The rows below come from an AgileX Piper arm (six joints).
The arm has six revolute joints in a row. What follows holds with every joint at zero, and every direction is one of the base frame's. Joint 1 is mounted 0.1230 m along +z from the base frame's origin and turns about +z. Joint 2 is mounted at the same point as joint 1 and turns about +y. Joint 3 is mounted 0.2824 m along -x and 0.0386 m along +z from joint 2 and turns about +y. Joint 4 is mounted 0.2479 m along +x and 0.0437 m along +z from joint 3 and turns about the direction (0.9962, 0, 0.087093). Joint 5 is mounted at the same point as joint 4 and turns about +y. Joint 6 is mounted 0.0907 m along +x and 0.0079 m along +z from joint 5 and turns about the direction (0.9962, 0, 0.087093). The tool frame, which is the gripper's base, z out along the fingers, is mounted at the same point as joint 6; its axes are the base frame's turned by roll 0.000, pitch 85.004 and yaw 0.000 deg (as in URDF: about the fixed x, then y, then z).
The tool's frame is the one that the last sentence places.
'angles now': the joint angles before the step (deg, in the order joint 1, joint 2, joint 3, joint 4, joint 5, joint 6). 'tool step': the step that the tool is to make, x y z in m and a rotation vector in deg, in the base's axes. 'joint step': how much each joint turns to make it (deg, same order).
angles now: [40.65, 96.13, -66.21, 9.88, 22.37, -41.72]
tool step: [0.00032, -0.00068, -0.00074, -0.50, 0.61, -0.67]
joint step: [0.00, 0.12, -0.18, -1.43, 0.74, 1.87]
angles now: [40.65, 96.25, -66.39, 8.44, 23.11, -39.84]
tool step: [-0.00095, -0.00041, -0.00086, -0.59, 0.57, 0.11]
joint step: [0.05, 0.00, 0.00, -0.32, 0.81, 0.25]
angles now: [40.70, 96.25, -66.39, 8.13, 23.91, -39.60]
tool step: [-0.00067, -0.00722, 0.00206, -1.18, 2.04, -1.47]
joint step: [-0.77, -0.77, -0.07, -1.17, 3.07, 2.04]
